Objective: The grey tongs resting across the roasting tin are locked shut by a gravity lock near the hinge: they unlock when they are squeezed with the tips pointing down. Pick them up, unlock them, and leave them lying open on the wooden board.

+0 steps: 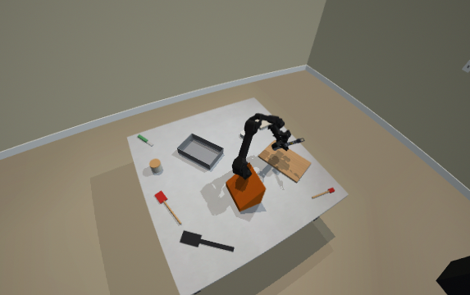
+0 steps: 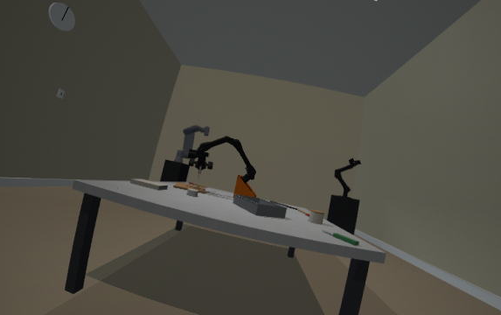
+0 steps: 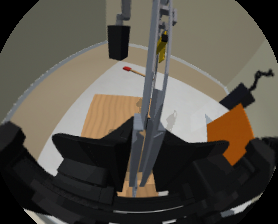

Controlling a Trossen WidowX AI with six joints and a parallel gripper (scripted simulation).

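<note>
Right now my gripper tip is 20 mm short of the wooden board, 40 mm to the left of it and 160 mm above it. The rest, counted from my gripper tip: beige slab 460 mm ahead, 110 mm to the right, 150 mm below; then red-tipped brush 360 mm behind, 160 mm to the right, 160 mm below; then white puck 380 mm ahead, 140 mm to the left, 150 mm below.
</note>
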